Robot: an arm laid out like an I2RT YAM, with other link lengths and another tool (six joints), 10 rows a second.
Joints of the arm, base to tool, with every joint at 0 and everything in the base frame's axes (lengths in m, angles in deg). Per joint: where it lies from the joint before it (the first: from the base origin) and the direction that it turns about. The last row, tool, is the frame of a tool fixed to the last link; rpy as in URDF.
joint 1: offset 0 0 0.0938 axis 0 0 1
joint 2: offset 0.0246 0.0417 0.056 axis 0 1 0
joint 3: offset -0.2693 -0.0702 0 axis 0 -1 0
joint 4: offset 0.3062 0.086 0.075 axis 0 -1 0
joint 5: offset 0.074 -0.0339 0.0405 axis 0 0 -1
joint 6: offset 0.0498 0 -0.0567 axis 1 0 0
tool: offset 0.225 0.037 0.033 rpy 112 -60.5 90
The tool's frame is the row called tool.
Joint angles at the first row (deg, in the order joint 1, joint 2, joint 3, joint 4, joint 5, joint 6):
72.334, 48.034, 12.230, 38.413, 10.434, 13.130
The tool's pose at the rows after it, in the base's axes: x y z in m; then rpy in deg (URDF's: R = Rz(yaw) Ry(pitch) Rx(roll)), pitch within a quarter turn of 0, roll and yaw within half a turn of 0:
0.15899 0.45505 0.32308 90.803 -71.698 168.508
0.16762 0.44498 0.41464 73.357 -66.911 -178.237
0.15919 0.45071 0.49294 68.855 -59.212 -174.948
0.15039 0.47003 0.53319 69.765 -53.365 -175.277
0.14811 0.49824 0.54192 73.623 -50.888 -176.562
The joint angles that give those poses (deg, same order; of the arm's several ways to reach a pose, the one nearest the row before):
72.312, 45.021, 16.392, 35.346, 13.925, 10.738
71.739, 43.986, 24.590, 34.140, 15.800, 6.985
71.689, 47.655, 34.236, 34.612, 14.476, 0.468
71.553, 53.334, 41.569, 35.955, 11.804, -4.586
70.704, 59.016, 47.196, 35.124, 8.125, -6.496

